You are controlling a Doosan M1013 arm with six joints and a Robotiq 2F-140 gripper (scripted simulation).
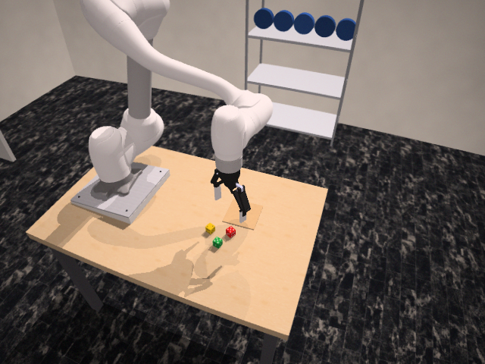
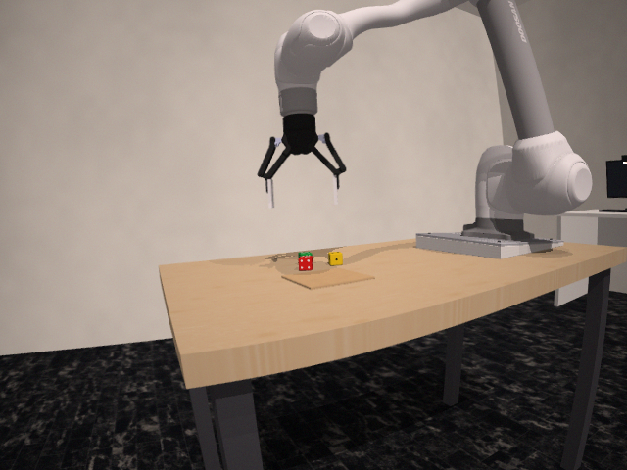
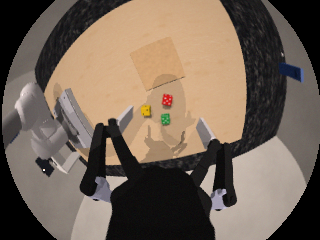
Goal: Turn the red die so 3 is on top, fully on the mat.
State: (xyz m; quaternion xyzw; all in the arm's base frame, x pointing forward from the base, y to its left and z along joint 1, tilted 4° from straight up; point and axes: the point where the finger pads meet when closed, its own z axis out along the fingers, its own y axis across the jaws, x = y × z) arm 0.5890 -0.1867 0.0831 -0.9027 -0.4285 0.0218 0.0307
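The red die lies 14 cm below my hand. The rest, counted from my hand: mat: 15 cm below, 12 cm to the left, 3 cm ahead; green die: 14 cm below, 6 cm to the right, 4 cm behind; yellow die: 14 cm below, 8 cm behind.
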